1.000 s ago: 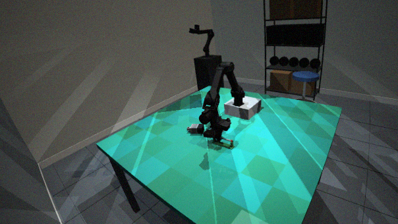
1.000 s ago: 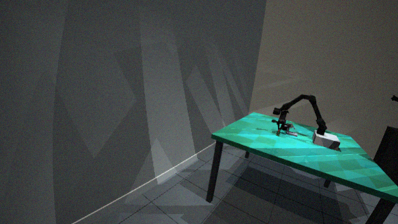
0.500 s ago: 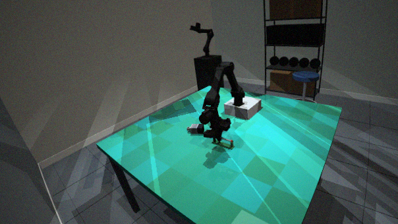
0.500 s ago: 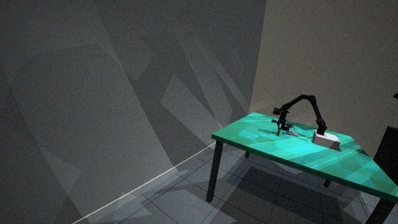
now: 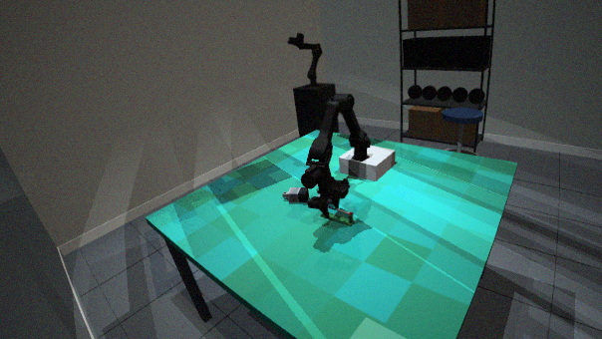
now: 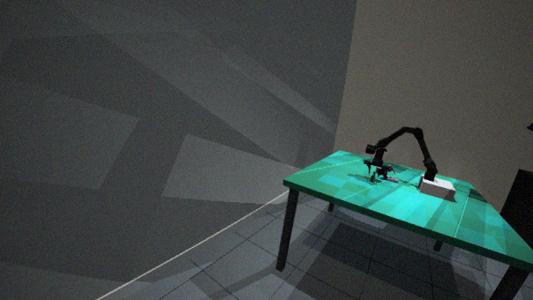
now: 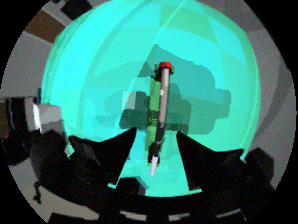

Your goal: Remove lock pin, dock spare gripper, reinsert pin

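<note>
Now: gripper tip 20 mm to the right of the olive mount. From my gripper tip the other things lie so: spare gripper: 230 mm to the right; then grey mount: 110 mm to the right, 90 mm behind, 30 mm above.
</note>
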